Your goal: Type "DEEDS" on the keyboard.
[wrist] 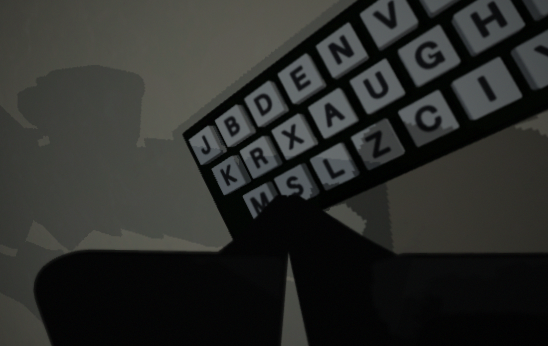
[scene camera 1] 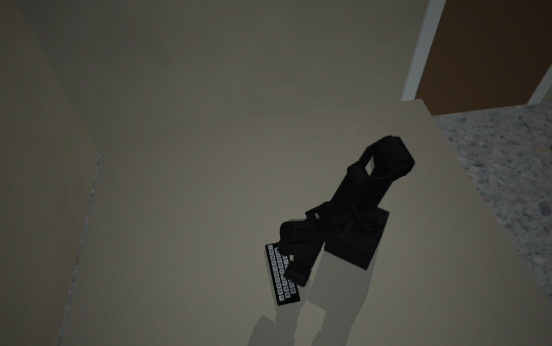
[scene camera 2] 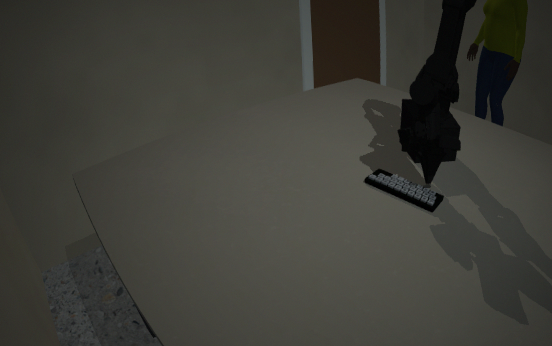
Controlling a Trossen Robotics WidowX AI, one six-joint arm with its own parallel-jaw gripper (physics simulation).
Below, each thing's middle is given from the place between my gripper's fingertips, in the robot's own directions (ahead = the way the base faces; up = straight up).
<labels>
Now: the small black keyboard (scene camera 2: 439, 198) 40 mm to the right of my hand, 30 mm ahead of it and 20 mm below it.
</labels>
